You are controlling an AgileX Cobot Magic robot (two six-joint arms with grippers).
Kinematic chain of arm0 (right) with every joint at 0, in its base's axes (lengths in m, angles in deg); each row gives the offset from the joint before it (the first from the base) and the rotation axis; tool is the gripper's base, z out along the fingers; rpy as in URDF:
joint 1: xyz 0 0 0.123 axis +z
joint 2: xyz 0 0 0 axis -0.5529 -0.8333 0
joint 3: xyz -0.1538 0.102 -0.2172 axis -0.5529 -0.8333 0
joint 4: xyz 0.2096 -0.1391 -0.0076 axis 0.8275 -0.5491 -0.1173
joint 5: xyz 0 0 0 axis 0.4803 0.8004 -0.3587
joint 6: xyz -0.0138 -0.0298 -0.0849 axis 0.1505 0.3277 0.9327
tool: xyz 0 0 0 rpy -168.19 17.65 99.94
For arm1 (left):
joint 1: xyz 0 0 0.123 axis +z
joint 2: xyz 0 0 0 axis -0.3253 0.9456 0
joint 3: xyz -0.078 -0.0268 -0.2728 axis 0.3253 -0.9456 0
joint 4: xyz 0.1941 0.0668 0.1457 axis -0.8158 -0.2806 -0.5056
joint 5: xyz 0 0 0 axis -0.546 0.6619 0.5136
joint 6: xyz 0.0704 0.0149 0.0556 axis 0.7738 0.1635 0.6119
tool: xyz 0 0 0 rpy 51.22 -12.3 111.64
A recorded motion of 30 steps. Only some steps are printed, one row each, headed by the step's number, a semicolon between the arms.
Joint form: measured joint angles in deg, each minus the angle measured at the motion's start. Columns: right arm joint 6, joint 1, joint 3, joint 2, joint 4, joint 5; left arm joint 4, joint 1, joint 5, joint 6, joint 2, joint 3.
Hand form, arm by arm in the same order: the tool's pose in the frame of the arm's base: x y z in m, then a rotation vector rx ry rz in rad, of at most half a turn. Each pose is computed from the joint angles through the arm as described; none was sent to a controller.
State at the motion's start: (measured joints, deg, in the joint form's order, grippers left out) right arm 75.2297 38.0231 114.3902 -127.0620 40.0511 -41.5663; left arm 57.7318 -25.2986 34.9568 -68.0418 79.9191 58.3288
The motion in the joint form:
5: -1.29 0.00 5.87 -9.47 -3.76 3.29; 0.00 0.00 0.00 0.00 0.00 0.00
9: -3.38 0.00 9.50 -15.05 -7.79 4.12; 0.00 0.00 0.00 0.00 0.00 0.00
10: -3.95 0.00 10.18 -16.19 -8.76 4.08; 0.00 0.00 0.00 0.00 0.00 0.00
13: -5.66 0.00 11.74 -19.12 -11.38 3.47; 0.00 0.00 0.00 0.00 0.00 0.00
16: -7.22 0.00 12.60 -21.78 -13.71 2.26; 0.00 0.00 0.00 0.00 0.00 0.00
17: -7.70 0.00 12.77 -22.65 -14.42 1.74; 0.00 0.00 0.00 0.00 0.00 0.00
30: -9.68 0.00 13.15 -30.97 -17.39 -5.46; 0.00 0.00 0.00 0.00 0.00 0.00
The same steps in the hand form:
5: 0.2607 0.0363 0.2491 -0.4198 2.6437 0.1998; 0.0462 -0.0194 0.1927 -0.1464 1.8564 -0.4910
9: 0.2815 0.0339 0.2385 -0.4356 2.7029 0.1427; 0.0462 -0.0194 0.1927 -0.1464 1.8564 -0.4910
10: 0.2858 0.0332 0.2358 -0.4367 2.7130 0.1276; 0.0462 -0.0194 0.1927 -0.1464 1.8564 -0.4910
13: 0.2971 0.0311 0.2281 -0.4345 2.7338 0.0851; 0.0462 -0.0194 0.1927 -0.1464 1.8564 -0.4910
16: 0.3063 0.0292 0.2184 -0.4313 2.7498 0.0464; 0.0462 -0.0194 0.1927 -0.1464 1.8564 -0.4910
17: 0.3091 0.0286 0.2147 -0.4304 2.7544 0.0347; 0.0462 -0.0194 0.1927 -0.1464 1.8564 -0.4910
30: 0.3317 0.0271 0.1733 -0.4279 2.7719 -0.0152; 0.0462 -0.0194 0.1927 -0.1464 1.8564 -0.4910

